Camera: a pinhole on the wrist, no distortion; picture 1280 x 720 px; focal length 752.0 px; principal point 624.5 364.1 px. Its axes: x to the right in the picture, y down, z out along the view. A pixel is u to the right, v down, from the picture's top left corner.
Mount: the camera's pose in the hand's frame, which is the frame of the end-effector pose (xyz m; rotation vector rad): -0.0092 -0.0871 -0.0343 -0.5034 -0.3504 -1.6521
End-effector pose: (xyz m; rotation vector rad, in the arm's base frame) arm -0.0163 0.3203 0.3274 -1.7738 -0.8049 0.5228
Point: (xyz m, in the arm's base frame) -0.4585 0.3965 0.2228
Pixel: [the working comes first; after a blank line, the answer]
In the camera's frame: 0.1952 -0.2663 0.3577

outside the picture
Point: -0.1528 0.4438 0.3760
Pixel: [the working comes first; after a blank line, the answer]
In the camera's frame: 0.1149 0.0011 0.1547

1183.0 369.6
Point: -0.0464 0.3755 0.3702
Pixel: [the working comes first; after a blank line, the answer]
In the camera's frame: 0.0129 0.0222 0.0829

741.2 565.2
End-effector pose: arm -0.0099 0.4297 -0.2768 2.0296 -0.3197 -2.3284
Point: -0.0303 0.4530 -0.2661
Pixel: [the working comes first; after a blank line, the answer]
In the camera's frame: -0.0279 -0.0153 0.0844

375.4 228.1
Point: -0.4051 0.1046 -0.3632
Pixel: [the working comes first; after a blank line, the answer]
In the camera's frame: -0.1974 0.1175 0.5587

358.8 522.3
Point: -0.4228 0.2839 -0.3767
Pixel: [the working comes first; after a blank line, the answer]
In the camera's frame: -0.0261 0.1273 0.5022

585.4 554.8
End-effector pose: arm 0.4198 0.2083 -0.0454 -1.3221 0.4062 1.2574
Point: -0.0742 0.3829 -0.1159
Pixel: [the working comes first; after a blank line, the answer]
In the camera's frame: -0.2324 -0.1220 0.5593

312.0 200.1
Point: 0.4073 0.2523 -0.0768
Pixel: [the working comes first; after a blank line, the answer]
In the camera's frame: -0.0571 0.0309 0.1162

255.0 563.8
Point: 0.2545 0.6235 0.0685
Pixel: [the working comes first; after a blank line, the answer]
In the camera's frame: 0.1869 0.0013 0.4653

926.7 366.3
